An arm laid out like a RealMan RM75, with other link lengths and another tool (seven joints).
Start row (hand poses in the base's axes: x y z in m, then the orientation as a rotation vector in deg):
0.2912 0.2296 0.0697 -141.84 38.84 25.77
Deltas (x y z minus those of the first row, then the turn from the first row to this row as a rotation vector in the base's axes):
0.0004 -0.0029 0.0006 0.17 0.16 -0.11
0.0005 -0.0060 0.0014 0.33 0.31 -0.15
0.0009 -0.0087 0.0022 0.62 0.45 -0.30
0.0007 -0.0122 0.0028 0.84 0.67 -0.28
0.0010 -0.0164 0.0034 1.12 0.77 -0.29
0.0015 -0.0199 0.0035 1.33 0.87 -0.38
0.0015 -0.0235 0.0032 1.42 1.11 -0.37
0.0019 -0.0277 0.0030 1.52 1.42 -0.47
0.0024 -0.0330 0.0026 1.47 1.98 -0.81
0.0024 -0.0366 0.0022 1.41 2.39 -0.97
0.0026 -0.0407 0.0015 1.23 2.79 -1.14
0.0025 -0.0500 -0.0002 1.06 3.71 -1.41
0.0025 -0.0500 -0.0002 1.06 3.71 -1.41
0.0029 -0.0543 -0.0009 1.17 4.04 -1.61
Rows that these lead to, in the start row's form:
0.2916 0.2267 0.0703 -141.62 38.97 25.97
0.2917 0.2236 0.0711 -141.44 39.02 26.18
0.2921 0.2209 0.0719 -141.09 39.14 26.37
0.2919 0.2174 0.0725 -140.88 39.12 26.71
0.2922 0.2132 0.0731 -140.61 39.07 26.89
0.2927 0.2097 0.0732 -140.36 39.13 27.03
0.2927 0.2061 0.0729 -140.26 39.18 27.36
0.2931 0.2019 0.0727 -140.10 39.39 27.73
0.2936 0.1966 0.0723 -139.95 40.04 28.30
0.2936 0.1930 0.0719 -139.90 40.41 28.74
0.2938 0.1889 0.0712 -139.95 40.85 29.14
0.2937 0.1796 0.0695 -139.90 41.60 30.17
0.2937 0.1796 0.0695 -139.90 41.60 30.17
0.2941 0.1753 0.0688 -139.67 41.93 30.53

